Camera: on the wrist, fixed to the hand. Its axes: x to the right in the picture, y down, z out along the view.
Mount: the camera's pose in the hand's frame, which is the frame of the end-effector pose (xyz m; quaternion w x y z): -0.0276 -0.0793 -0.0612 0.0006 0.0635 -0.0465 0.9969
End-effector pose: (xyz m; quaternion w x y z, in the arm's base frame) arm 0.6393 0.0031 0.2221 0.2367 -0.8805 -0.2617 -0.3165
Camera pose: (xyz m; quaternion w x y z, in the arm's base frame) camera 0.5461 0.0184 0.2653 0.3594 -0.2611 0.8465 0.2933
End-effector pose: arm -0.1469 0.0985 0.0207 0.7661 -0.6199 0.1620 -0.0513
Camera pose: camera -0.1823 0.0312 0.0915 0.0985 0.2074 0.5792 0.7822
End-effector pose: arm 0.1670 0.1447 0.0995 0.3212 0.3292 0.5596 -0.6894
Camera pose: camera 0.1244 0.2202 0.1568 0.6926 0.5464 -0.3866 0.2690
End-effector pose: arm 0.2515 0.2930 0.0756 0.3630 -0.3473 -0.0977 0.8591
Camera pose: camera 0.3501 0.3256 0.0782 0.8387 0.0346 -0.3838 -0.3847
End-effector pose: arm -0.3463 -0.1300 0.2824 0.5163 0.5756 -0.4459 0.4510
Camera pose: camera -0.2777 -0.0622 0.2438 0.5065 0.3904 0.5694 -0.5165
